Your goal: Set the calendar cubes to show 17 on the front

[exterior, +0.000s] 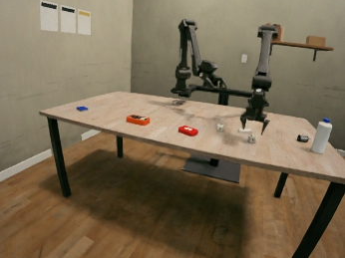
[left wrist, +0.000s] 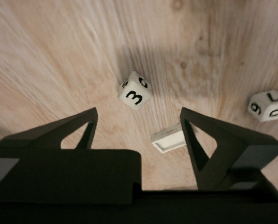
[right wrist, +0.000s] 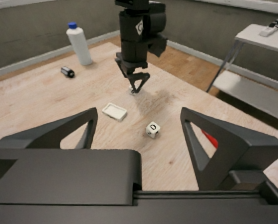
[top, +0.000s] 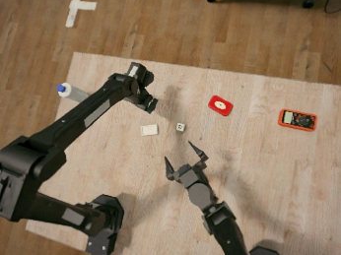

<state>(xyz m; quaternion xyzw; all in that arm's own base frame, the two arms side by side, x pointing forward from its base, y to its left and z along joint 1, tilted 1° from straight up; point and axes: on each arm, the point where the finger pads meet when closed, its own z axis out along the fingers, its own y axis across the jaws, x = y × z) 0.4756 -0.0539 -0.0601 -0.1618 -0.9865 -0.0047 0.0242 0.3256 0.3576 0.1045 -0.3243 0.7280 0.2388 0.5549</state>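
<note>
The white tray is 11 cm behind my left hand, 4 cm to the right of it and 4 cm below it. Round my left hand: blue item: 110 cm to the right, 8 cm ahead, 4 cm below; red flat object: 31 cm to the right, 5 cm ahead, 4 cm below.
</note>
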